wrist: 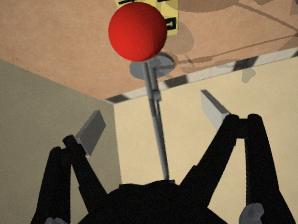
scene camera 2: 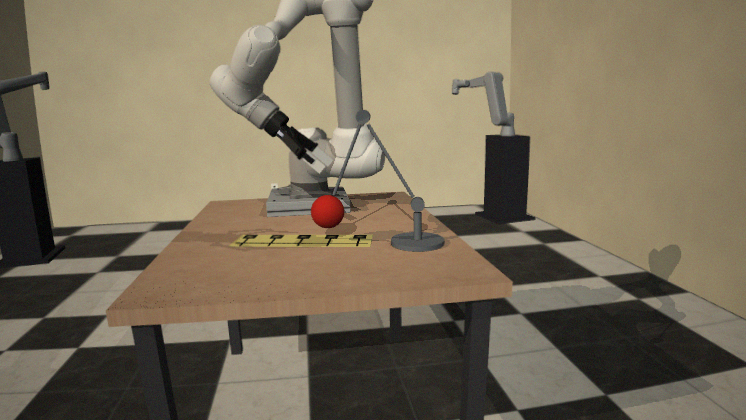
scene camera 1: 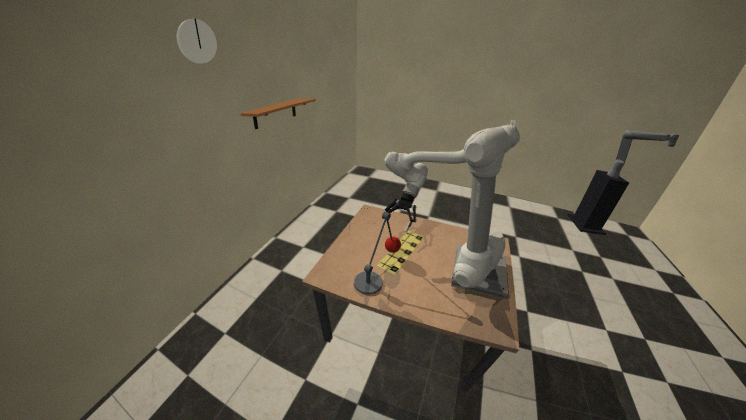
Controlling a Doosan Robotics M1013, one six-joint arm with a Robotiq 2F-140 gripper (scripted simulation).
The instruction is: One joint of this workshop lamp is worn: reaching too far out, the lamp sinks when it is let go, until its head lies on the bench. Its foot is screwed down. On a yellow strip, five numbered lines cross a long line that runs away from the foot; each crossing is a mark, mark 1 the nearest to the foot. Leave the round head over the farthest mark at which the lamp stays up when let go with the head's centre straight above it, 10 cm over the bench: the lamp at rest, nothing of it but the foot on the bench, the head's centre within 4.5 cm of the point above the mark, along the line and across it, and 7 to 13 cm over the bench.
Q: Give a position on a yellow strip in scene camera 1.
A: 392,262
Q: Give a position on a round red head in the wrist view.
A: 137,38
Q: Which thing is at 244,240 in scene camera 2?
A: A yellow strip.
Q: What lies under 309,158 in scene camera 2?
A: My gripper.
